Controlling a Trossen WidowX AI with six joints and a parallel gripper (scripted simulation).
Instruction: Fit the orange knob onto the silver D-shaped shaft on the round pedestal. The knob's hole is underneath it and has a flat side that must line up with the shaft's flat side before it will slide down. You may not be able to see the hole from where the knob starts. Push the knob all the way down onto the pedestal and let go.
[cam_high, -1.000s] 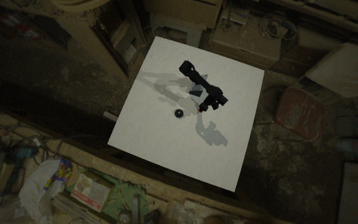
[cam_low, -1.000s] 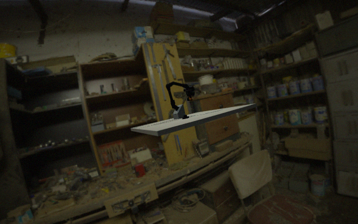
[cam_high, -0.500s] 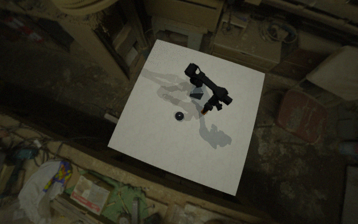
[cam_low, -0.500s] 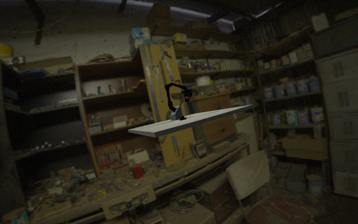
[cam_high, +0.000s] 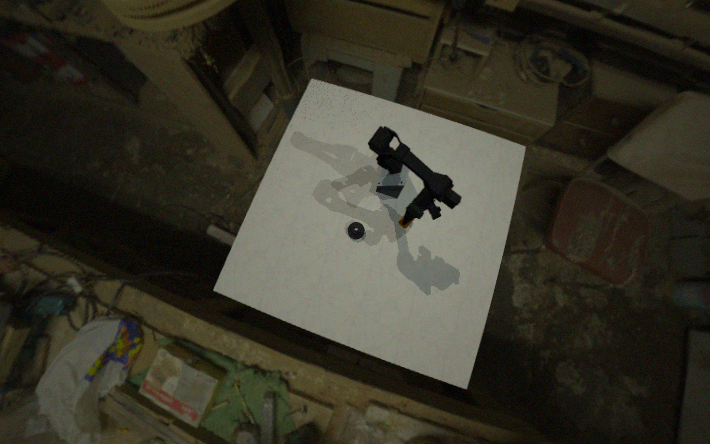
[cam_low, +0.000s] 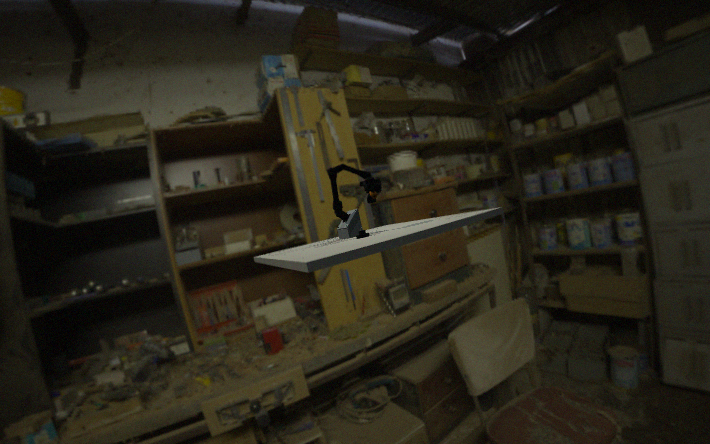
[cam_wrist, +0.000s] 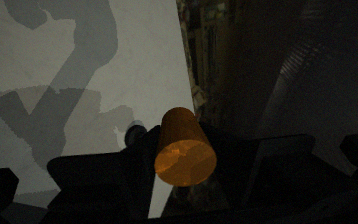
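The orange knob lies 30 mm behind my gripper tip, 10 mm to the left of it and 20 mm above it. From my gripper tip the other things lie so: round dark pedestal: 40 mm ahead, 190 mm to the right, 220 mm below.
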